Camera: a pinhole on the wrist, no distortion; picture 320 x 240 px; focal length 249.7 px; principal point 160.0 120.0 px. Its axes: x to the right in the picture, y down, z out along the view. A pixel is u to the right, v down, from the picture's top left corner.
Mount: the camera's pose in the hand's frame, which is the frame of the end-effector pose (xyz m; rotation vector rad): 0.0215 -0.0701 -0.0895 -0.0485 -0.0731 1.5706
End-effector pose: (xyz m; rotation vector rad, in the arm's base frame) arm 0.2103 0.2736 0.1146 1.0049 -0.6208 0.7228
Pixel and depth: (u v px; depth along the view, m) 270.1 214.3 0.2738
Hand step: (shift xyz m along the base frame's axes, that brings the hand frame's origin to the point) -0.1226 -0.1696 0.0193
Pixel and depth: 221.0 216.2 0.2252
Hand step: -0.0532 -0.1437 -0.0190
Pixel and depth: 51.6 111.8 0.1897
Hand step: 0.1160 -0.1402 -0.0311
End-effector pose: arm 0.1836 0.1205 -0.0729 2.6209 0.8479 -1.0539
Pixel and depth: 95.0 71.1 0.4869
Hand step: -0.3018 0.0520 -0.3395
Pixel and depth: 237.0 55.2 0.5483
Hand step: -0.1480 -0.1968 -0.4286
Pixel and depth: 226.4 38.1 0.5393
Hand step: -0.1383 -0.1580 -0.4470
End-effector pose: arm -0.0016 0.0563 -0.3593 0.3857 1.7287 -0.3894
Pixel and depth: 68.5 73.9 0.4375
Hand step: 0.1826 -0.3687 -0.1201
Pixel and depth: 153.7 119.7 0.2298
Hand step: 0.0839 -0.1345 -0.0257
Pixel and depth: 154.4 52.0 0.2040
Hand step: 0.0555 -0.1208 -0.0780
